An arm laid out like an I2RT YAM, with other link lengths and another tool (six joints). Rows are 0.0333 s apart.
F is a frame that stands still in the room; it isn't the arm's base.
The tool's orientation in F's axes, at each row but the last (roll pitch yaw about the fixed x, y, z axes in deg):
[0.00 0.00 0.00]
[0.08 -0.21 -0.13]
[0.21 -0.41 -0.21]
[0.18 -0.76 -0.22]
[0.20 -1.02 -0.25]
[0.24 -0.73 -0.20]
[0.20 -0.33 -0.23]
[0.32 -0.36 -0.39]
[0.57 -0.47 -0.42]
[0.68 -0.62 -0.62]
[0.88 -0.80 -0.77]
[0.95 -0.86 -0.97]
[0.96 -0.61 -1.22]
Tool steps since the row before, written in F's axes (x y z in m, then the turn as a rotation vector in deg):
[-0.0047 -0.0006 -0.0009 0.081 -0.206 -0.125]
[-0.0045 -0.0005 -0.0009 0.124 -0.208 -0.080]
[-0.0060 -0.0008 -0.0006 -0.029 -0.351 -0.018]
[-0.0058 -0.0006 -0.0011 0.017 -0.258 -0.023]
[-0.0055 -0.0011 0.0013 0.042 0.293 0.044]
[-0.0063 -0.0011 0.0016 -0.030 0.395 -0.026]
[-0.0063 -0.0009 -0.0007 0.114 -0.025 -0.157]
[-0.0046 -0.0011 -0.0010 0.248 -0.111 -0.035]
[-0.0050 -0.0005 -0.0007 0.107 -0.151 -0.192]
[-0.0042 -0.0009 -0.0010 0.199 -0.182 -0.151]
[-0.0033 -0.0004 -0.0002 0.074 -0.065 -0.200]
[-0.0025 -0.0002 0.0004 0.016 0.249 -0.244]
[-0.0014 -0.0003 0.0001 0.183 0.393 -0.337]
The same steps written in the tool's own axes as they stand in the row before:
[-0.0047 -0.0006 -0.0009 0.081 -0.206 -0.125]
[-0.0045 -0.0005 -0.0009 0.124 -0.208 -0.080]
[-0.0060 -0.0008 -0.0006 -0.028 -0.351 -0.017]
[-0.0058 -0.0006 -0.0010 0.018 -0.258 -0.022]
[-0.0055 -0.0011 0.0014 0.041 0.293 0.042]
[-0.0063 -0.0011 0.0017 -0.032 0.395 -0.027]
[-0.0063 -0.0009 -0.0007 0.113 -0.025 -0.158]
[-0.0046 -0.0011 -0.0010 0.249 -0.110 -0.036]
[-0.0050 -0.0005 -0.0007 0.107 -0.152 -0.191]
[-0.0042 -0.0010 -0.0009 0.199 -0.182 -0.151]
[-0.0033 -0.0004 -0.0001 0.072 -0.067 -0.200]
[-0.0025 -0.0002 0.0004 0.008 0.245 -0.248]
[-0.0014 -0.0003 0.0001 0.171 0.391 -0.345]

